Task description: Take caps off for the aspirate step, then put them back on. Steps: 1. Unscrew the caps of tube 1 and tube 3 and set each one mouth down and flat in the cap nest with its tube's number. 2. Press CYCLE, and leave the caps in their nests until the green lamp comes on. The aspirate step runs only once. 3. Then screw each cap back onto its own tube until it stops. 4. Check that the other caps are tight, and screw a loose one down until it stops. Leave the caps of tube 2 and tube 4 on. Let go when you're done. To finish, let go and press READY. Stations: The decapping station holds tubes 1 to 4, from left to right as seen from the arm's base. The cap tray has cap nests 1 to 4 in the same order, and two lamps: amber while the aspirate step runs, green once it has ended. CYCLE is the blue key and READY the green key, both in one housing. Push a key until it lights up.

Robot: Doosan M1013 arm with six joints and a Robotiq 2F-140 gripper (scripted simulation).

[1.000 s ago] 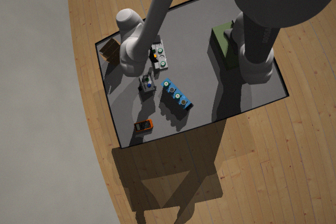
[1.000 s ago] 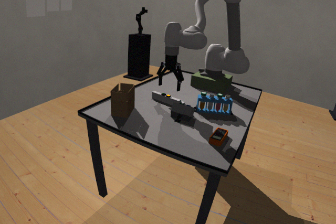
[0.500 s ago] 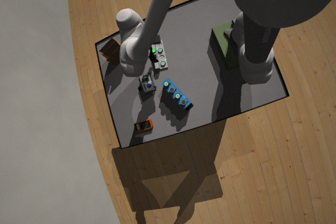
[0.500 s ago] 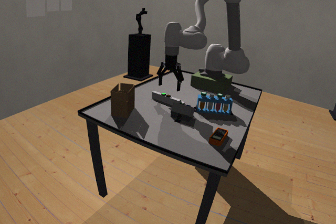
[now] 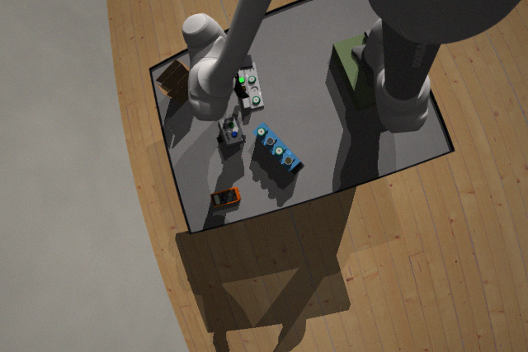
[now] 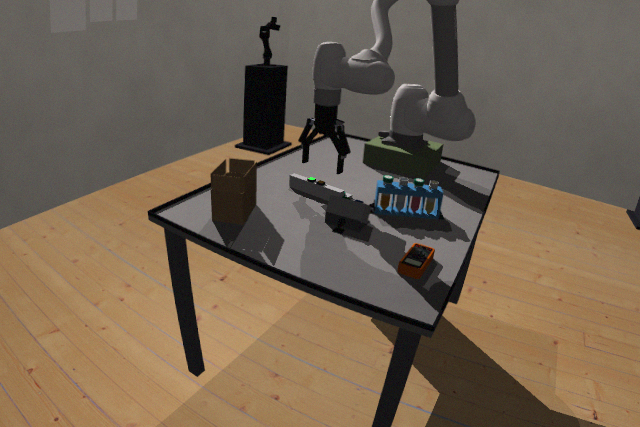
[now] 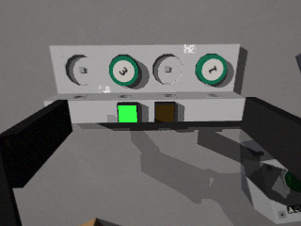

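My gripper is now 10 mm past the cap 1, 70 mm to the right of it and 90 mm above it. The rest, counted from my hand: key housing (140 mm ahead, 170 mm to the left, 50 mm below); green key (120 mm ahead, 150 mm to the left, 40 mm below); blue key (120 mm ahead, 190 mm to the left, 40 mm below).
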